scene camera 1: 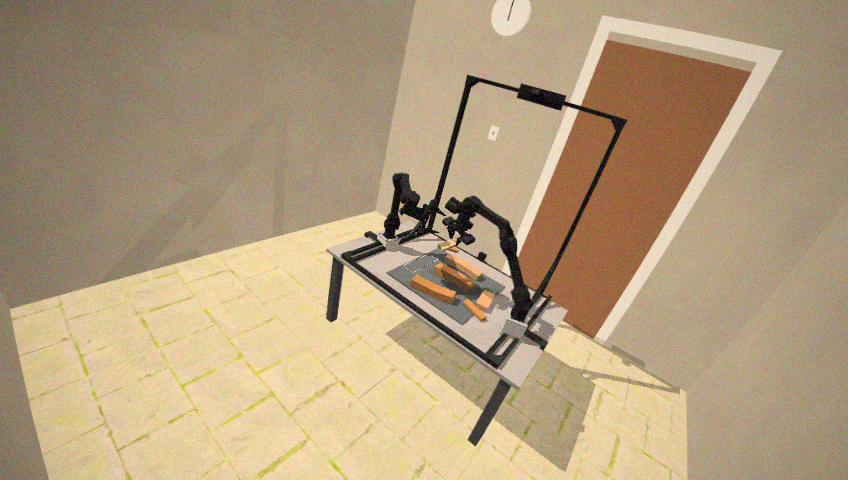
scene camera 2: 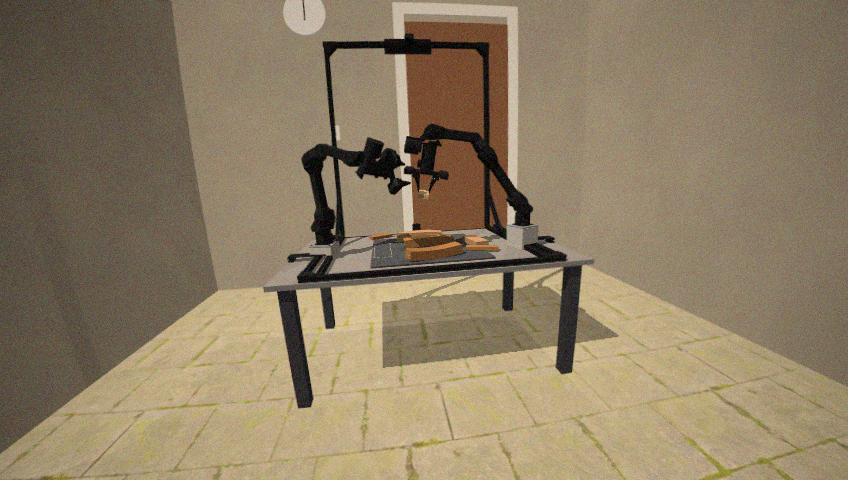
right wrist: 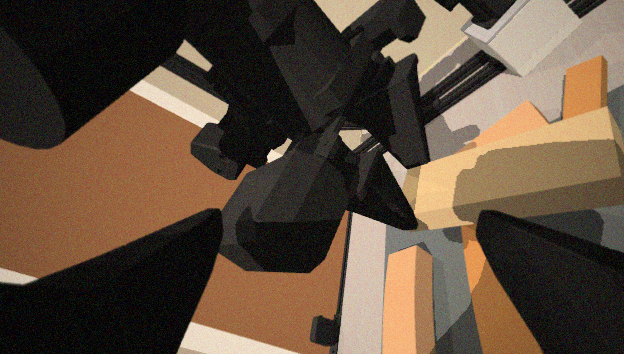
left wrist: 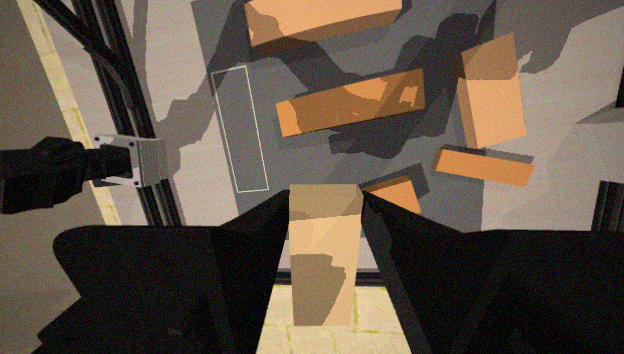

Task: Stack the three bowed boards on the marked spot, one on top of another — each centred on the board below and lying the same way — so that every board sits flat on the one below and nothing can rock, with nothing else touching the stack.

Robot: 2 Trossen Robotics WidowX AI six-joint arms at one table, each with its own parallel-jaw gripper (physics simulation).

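Frame: origin at the left arm's base, x ahead, y left, z up, level; millimetres.
Where they show: left gripper, between the fingertips: point(scene camera 1: 453, 242) point(scene camera 2: 423, 192) point(right wrist: 419, 200) point(left wrist: 324, 197); right gripper, between the fingertips: point(scene camera 1: 442, 224) point(scene camera 2: 407, 173) point(right wrist: 348, 221); left arm's base, origin of its link: point(scene camera 1: 517, 316) point(scene camera 2: 522, 224) point(right wrist: 496, 7); right arm's base, origin of its link: point(scene camera 1: 388, 236) point(scene camera 2: 324, 243) point(left wrist: 117, 161).
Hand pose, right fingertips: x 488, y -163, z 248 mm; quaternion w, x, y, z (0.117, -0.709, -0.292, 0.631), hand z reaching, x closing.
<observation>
Each offset is from my right fingertips to the top centre of the thing. "spot": to the spot under its first point. Level surfaces: height alone.
Three long orange bowed boards lie side by side on the dark mat @(342 mm down) point(scene camera 1: 400, 273) point(scene camera 2: 386, 258) point(left wrist: 303, 165): the front one @(61 mm back, 96 mm left, 296 mm down) point(scene camera 1: 433, 289) point(scene camera 2: 434, 250) point(left wrist: 321, 17), the middle one @(134 mm back, 83 mm right, 293 mm down) point(scene camera 1: 454, 277) point(scene camera 2: 428, 241) point(left wrist: 350, 102) and the back one @(159 mm back, 234 mm right, 296 mm down) point(scene camera 1: 463, 266) point(scene camera 2: 419, 233). The marked spot, a thin white rectangle point(left wrist: 257, 130), lies empty on the mat beside them. My left gripper point(scene camera 1: 451, 240) point(scene camera 2: 423, 190) point(left wrist: 324, 197) is shut on a small pale wood block @(57 mm back, 26 mm left, 67 mm down) point(scene camera 2: 423, 193) point(left wrist: 324, 225) point(right wrist: 440, 197), high above the mat's back edge. My right gripper point(scene camera 1: 436, 210) point(scene camera 2: 400, 183) is open and empty, in the air close beside the left one.
Smaller wood pieces lie on the mat's end toward the left arm's base: a square one @(333 mm back, 9 mm left, 315 mm down) point(scene camera 1: 485, 299) and a strip @(292 mm back, 117 mm left, 326 mm down) point(scene camera 1: 474, 310) point(left wrist: 463, 163). Another piece @(spot: 147 mm back, 86 mm left, 299 mm down) point(left wrist: 396, 191) lies under the left gripper. A black camera frame point(scene camera 1: 455, 138) point(scene camera 2: 329, 143) stands at the table's back.
</observation>
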